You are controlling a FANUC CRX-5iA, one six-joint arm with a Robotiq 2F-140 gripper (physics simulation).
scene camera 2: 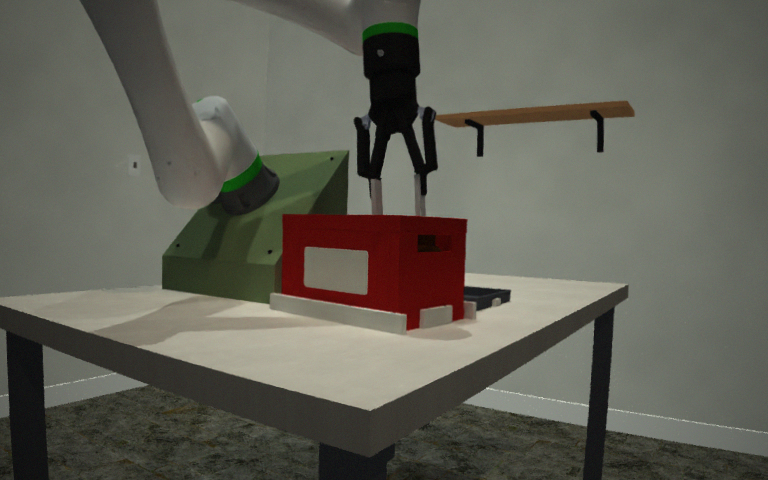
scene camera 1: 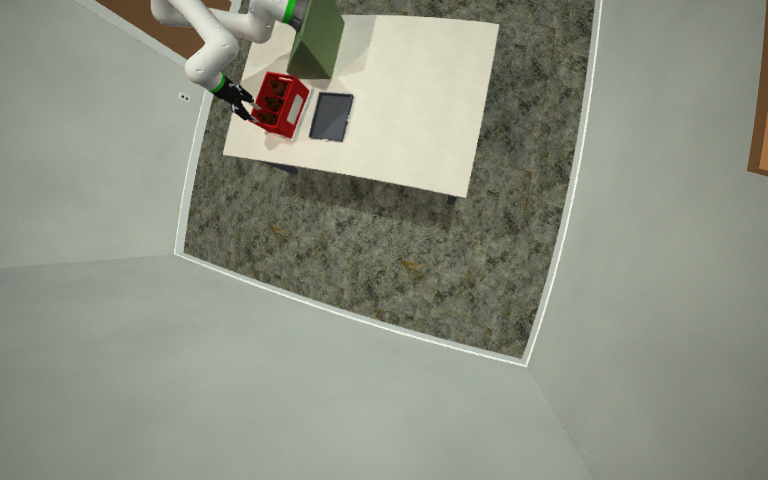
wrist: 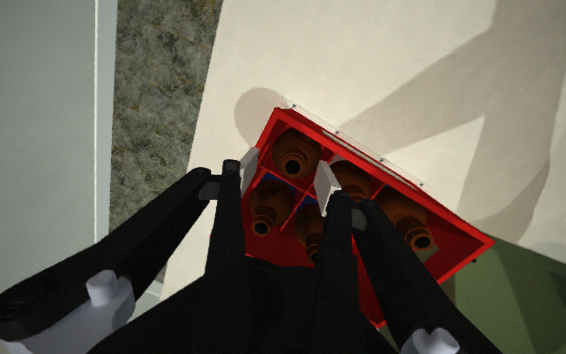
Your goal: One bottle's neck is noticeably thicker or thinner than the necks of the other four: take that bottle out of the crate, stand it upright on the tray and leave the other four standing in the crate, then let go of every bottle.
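Where they show: gripper, fingertip midpoint: (scene camera 1: 258, 115) (wrist: 287, 165); arm's base at its link origin: (scene camera 2: 251, 193) (scene camera 1: 303, 17).
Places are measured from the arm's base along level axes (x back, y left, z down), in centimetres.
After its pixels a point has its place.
Note:
The red crate (scene camera 1: 286, 125) {x -52.2, y 3.3, z 12.2 cm} (scene camera 2: 339, 229) {x -43.0, y -15.0, z 7.7 cm} (wrist: 445, 217) {x -34.6, y -14.2, z 5.2 cm} stands on the table with brown bottles upright inside. In the wrist view, a corner bottle (wrist: 300, 145) {x -51.5, y -12.4, z 10.2 cm} shows its round mouth between the fingertips. Beside it are a bottle (wrist: 272, 200) {x -51.0, y -3.3, z 10.5 cm}, a partly hidden bottle (wrist: 306, 222) {x -44.7, y -2.4, z 11.1 cm} and a bottle (wrist: 352, 175) {x -43.3, y -12.2, z 10.9 cm} behind a fingertip. Another bottle (wrist: 400, 207) {x -35.2, y -11.6, z 10.7 cm} is farther right. I cannot tell which neck differs. My gripper (scene camera 1: 255, 113) {x -51.8, y -10.6, z 5.6 cm} (scene camera 2: 398, 212) {x -51.8, y -10.6, z 5.6 cm} (wrist: 287, 165) {x -51.8, y -10.6, z 5.6 cm} points down at the crate's rim, partly open, holding nothing. The dark tray (scene camera 1: 331, 116) {x -39.7, y 20.8, z 22.2 cm} (scene camera 2: 484, 292) {x -45.6, y 30.5, z 21.2 cm} holds no bottle.
A green sloped block (scene camera 1: 317, 50) {x -15.0, y 12.2, z 3.4 cm} (scene camera 2: 226, 260) {x -9.0, y -13.1, z 14.9 cm} (wrist: 495, 295) {x -15.3, y -7.3, z 9.8 cm} stands close to the crate and carries the arm's base. Low pale strips (scene camera 2: 339, 312) {x -44.6, y -16.1, z 21.0 cm} edge the crate's foot. A wooden shelf (scene camera 2: 538, 114) is on the wall behind. The table's edge (scene camera 2: 198, 380) {x -52.7, y -47.3, z 24.5 cm} is near the crate.

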